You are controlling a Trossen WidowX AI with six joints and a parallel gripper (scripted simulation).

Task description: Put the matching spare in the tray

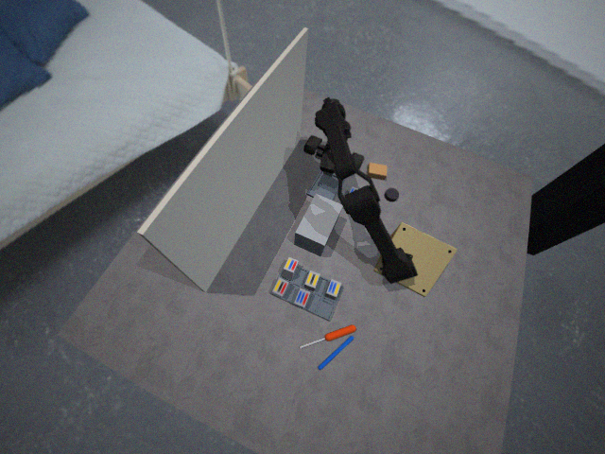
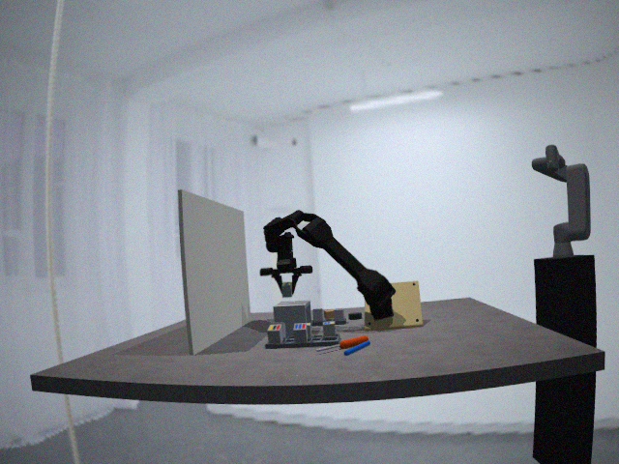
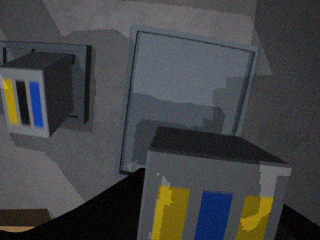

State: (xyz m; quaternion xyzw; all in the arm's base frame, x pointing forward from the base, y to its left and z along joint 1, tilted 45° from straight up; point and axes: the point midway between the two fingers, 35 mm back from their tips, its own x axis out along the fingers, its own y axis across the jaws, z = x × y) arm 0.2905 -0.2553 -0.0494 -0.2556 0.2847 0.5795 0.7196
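Right now the flat dark grey tray is 11 cm below my gripper tip. Also, from my gripper tip: tall grey panel: 21 cm ahead, 16 cm to the left, 11 cm above; mounted unit: 19 cm to the left, 6 cm below, 2 cm behind; black puck: 25 cm behind, 11 cm below, 6 cm to the right.
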